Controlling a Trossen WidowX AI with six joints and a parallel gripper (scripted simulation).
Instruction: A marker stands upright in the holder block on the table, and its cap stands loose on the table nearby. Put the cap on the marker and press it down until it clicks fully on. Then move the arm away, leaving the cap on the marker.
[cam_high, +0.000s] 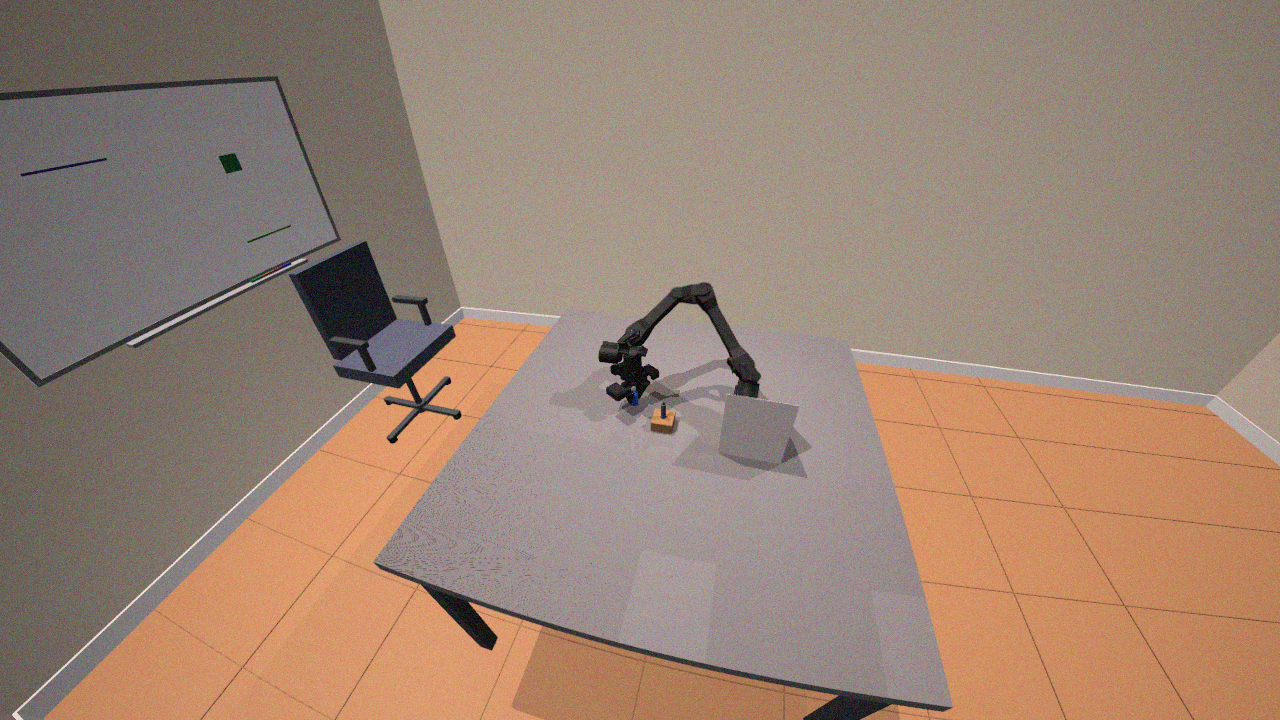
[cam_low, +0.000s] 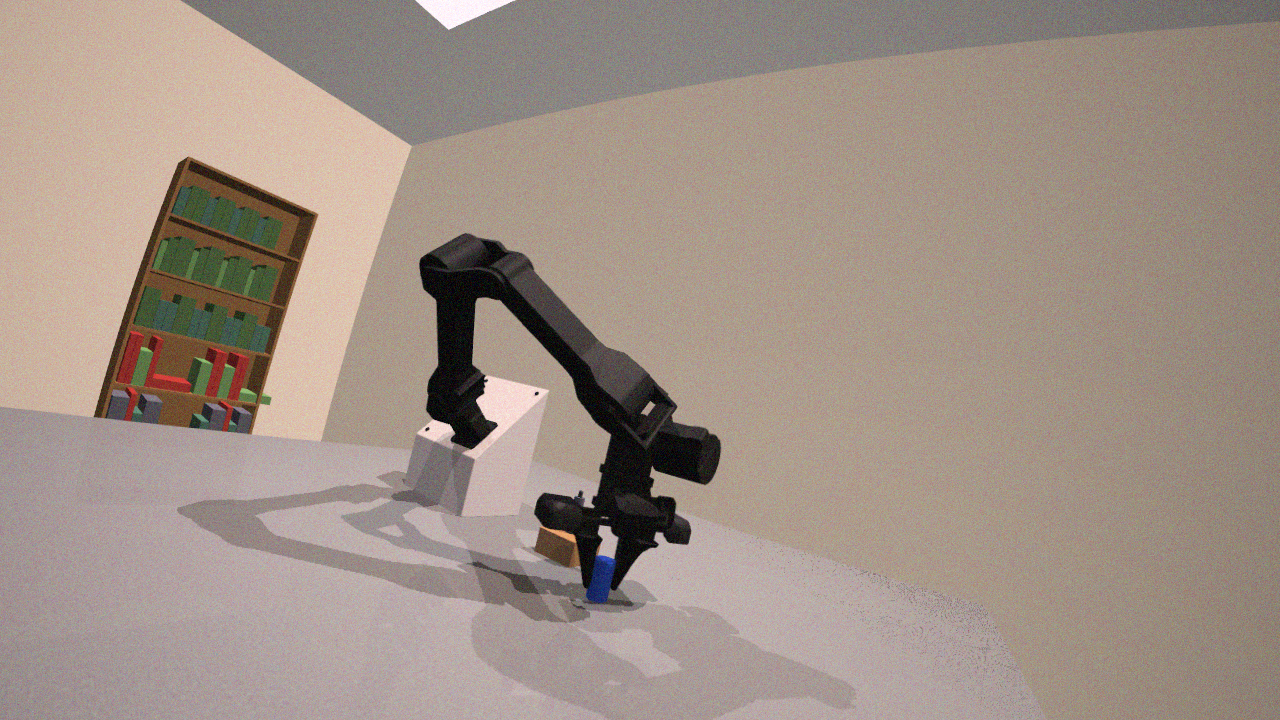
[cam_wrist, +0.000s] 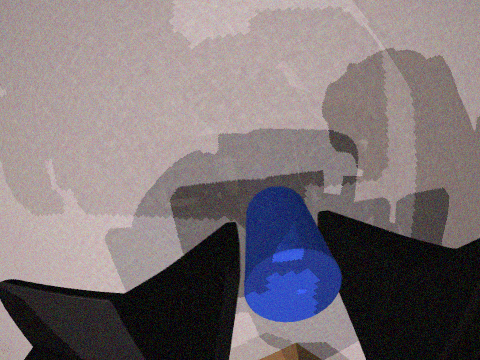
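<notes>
Now: gripper tip 120 mm past the tan holder block, 70 mm to the right of it and 10 mm below it. Also, from my gripper tip: blue cap: 10 mm above.
</notes>
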